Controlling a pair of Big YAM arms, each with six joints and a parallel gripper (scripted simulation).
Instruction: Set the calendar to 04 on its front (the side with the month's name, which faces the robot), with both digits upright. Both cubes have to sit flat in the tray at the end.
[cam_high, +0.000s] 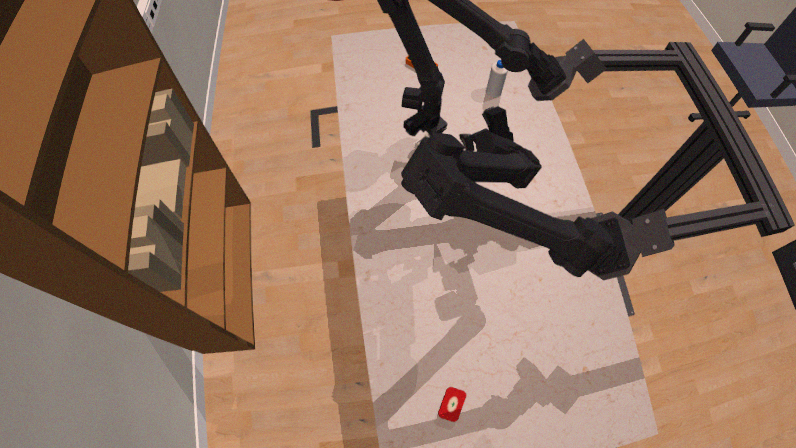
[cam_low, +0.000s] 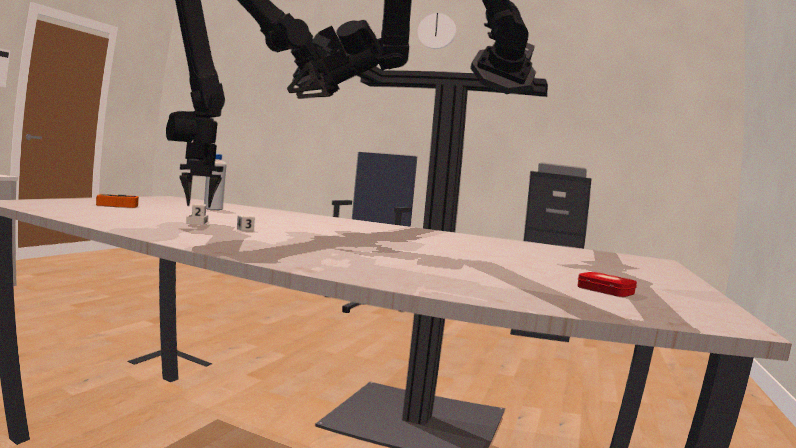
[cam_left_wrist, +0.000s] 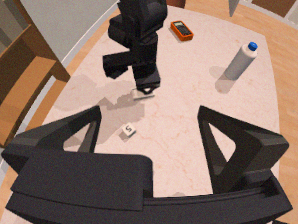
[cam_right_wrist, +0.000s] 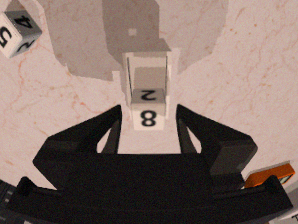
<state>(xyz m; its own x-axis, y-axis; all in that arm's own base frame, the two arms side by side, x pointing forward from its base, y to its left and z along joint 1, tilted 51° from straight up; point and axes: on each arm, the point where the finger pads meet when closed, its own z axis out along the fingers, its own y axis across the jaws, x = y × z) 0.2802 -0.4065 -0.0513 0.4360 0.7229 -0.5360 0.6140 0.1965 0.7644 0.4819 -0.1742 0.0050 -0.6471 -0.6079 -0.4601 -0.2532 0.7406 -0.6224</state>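
Right now my right hand is 1 cm short of the white calendar tray, 1 cm to the right of it and 4 cm above it. From my right hand the other things lie so: red tin: 6 cm ahead, 90 cm to the left, 3 cm below; white bottle: 30 cm behind, 23 cm to the right, 4 cm above; white cube: 1 cm behind, 15 cm to the left, 3 cm below.
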